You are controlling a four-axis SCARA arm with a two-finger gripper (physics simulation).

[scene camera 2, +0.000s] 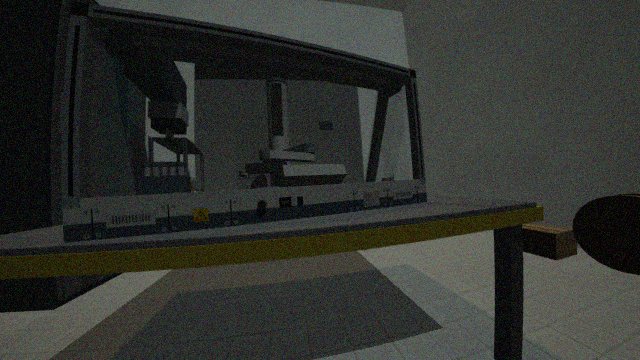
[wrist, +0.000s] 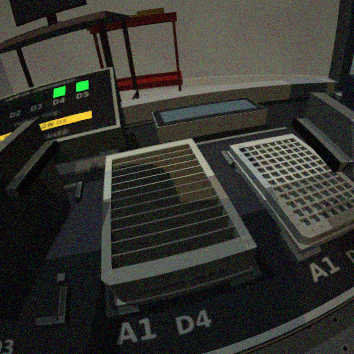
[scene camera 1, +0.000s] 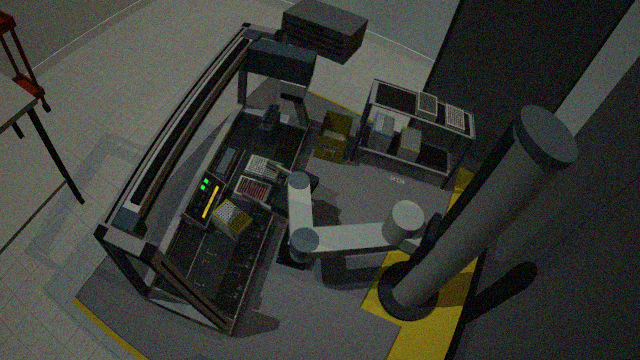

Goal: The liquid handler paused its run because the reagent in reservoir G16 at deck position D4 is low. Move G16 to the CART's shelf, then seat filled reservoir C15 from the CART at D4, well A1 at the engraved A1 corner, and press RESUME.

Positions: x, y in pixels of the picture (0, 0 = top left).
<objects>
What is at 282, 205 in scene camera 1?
The gripper.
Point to a 12-trough reservoir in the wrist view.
168, 228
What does the gripper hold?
Nothing.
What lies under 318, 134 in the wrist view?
The gripper.
</objects>
